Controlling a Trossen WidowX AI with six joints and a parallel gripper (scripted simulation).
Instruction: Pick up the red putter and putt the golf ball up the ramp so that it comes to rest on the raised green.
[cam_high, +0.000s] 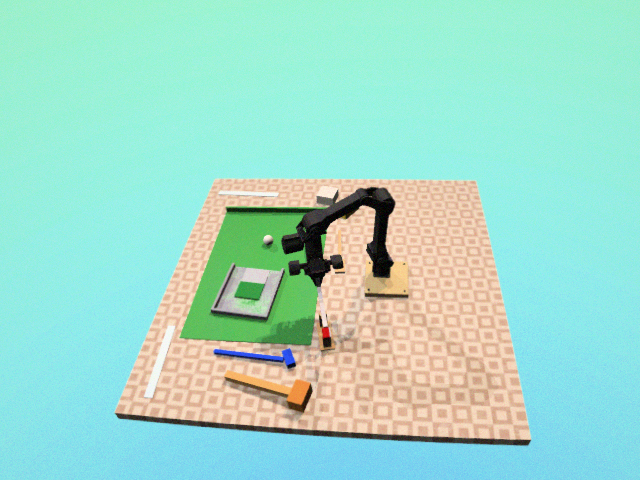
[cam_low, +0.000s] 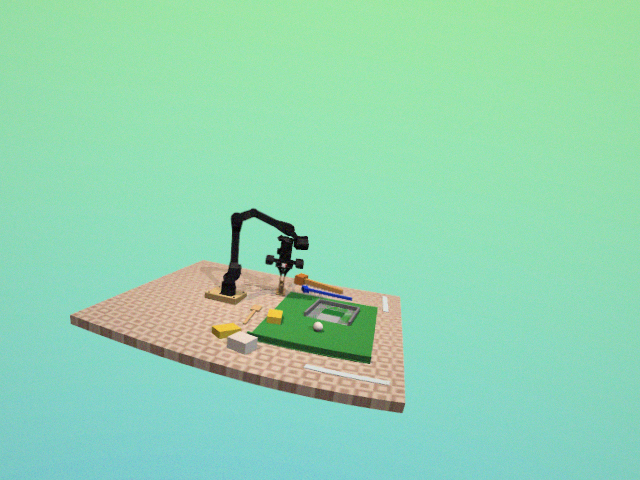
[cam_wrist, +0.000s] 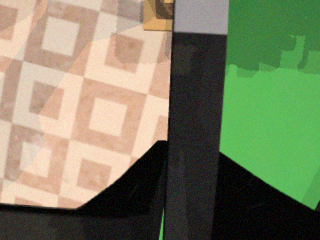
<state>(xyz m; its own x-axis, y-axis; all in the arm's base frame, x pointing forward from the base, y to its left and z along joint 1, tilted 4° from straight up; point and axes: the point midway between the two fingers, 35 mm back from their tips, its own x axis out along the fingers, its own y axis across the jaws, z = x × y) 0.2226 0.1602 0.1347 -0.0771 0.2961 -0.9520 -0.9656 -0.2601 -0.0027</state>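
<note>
The red putter is 30 mm behind my gripper tip, 110 mm to the left of it and 30 mm above it. Round my gripper tip: blue mallet 190 mm ahead, 240 mm to the left, 110 mm below; beige block 50 mm ahead, 650 mm to the right, 100 mm below; white golf ball 260 mm ahead, 330 mm to the right, 100 mm below.
</note>
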